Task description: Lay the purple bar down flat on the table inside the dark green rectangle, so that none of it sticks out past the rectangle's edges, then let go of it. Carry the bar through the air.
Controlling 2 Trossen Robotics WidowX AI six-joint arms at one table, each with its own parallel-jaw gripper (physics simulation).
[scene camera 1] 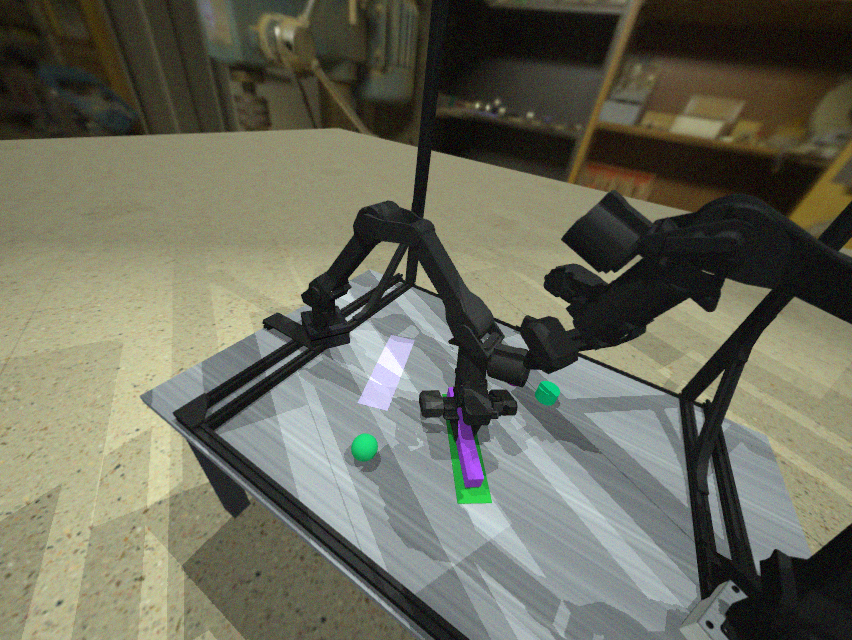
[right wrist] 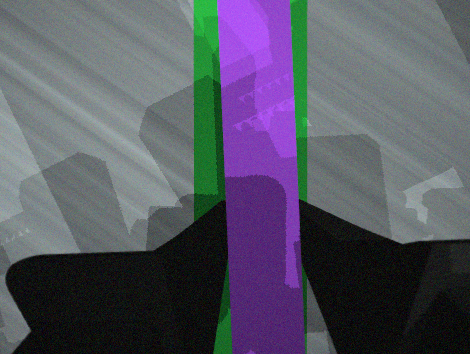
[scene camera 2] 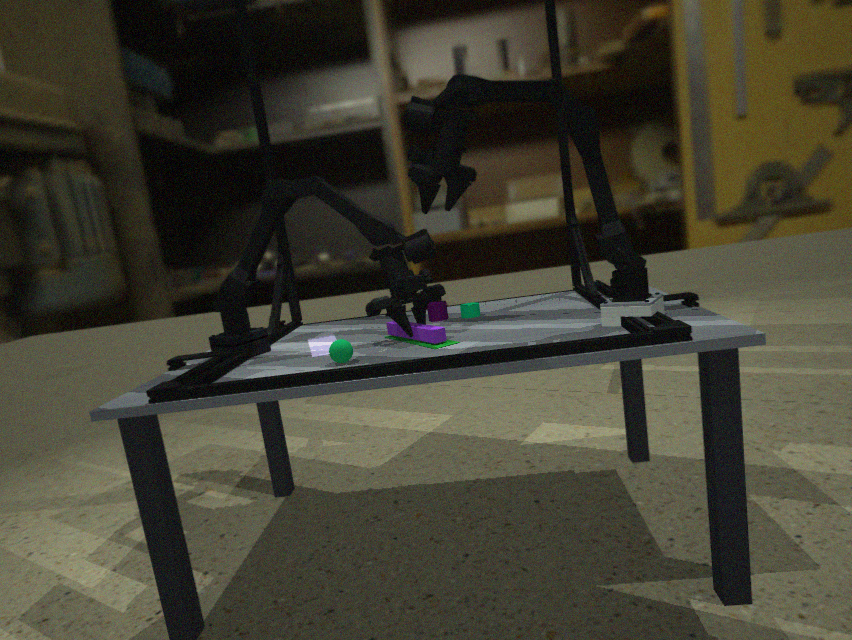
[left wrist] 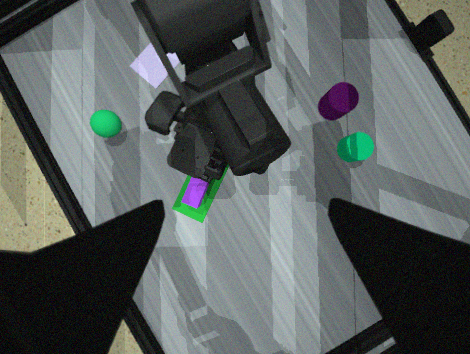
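Pixels of known places: left gripper, fingertip midpoint: (scene camera 2: 436, 212) (left wrist: 246, 206); right gripper, fingertip midpoint: (scene camera 1: 463, 439) (right wrist: 258, 207) (scene camera 2: 418, 335); left arm's base, origin of the base link: (scene camera 2: 631, 298); right arm's base, origin of the base link: (scene camera 1: 324, 318) (scene camera 2: 237, 332).
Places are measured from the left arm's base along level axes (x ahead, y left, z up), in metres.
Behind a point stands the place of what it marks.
The purple bar (scene camera 1: 469, 454) {x 0.390, y 0.192, z -0.012 m} (scene camera 2: 430, 333) {x 0.364, y 0.216, z -0.020 m} (left wrist: 195, 192) {x 0.368, y 0.197, z -0.012 m} (right wrist: 260, 125) {x 0.399, y 0.187, z -0.012 m} is level and low over the green rectangle (scene camera 1: 475, 496) {x 0.331, y 0.211, z -0.046 m} (scene camera 2: 447, 343) {x 0.333, y 0.203, z -0.046 m} (left wrist: 192, 214) {x 0.325, y 0.209, z -0.046 m} (right wrist: 205, 165) {x 0.400, y 0.155, z -0.046 m}, nearly in line with it. Green shows along both long sides in the right wrist view and beyond the near end in scene camera 1. The far end lies close to the rectangle's far edge; whether it sticks out, or the bar touches the table, I cannot tell. My right gripper (scene camera 1: 464, 431) {x 0.432, y 0.172, z -0.035 m} (scene camera 2: 415, 327) {x 0.432, y 0.172, z -0.035 m} (right wrist: 258, 207) {x 0.432, y 0.172, z -0.035 m} is shut on the bar's middle part. My left gripper (scene camera 2: 438, 208) {x 0.371, y 0.122, z 0.232 m} (left wrist: 246, 206) {x 0.371, y 0.122, z 0.232 m} is open, empty and high above the table.
A pale lilac rectangle (scene camera 1: 385, 372) {x 0.673, y 0.240, z -0.046 m} (scene camera 2: 320, 346) {x 0.679, y 0.241, z -0.046 m} (left wrist: 152, 65) {x 0.612, y 0.289, z -0.046 m} and a green ball (scene camera 1: 364, 447) {x 0.479, y 0.367, z -0.002 m} (scene camera 2: 340, 351) {x 0.475, y 0.380, z -0.018 m} (left wrist: 105, 123) {x 0.486, y 0.350, z -0.002 m} lie left of the bar. A green cylinder (scene camera 1: 547, 393) {x 0.439, y -0.073, z -0.015 m} (scene camera 2: 470, 310) {x 0.434, y -0.069, z -0.027 m} (left wrist: 357, 146) {x 0.447, y -0.086, z -0.014 m} and a dark purple cylinder (scene camera 2: 438, 310) {x 0.512, y -0.037, z -0.018 m} (left wrist: 340, 100) {x 0.523, y -0.050, z -0.001 m} stand behind it.
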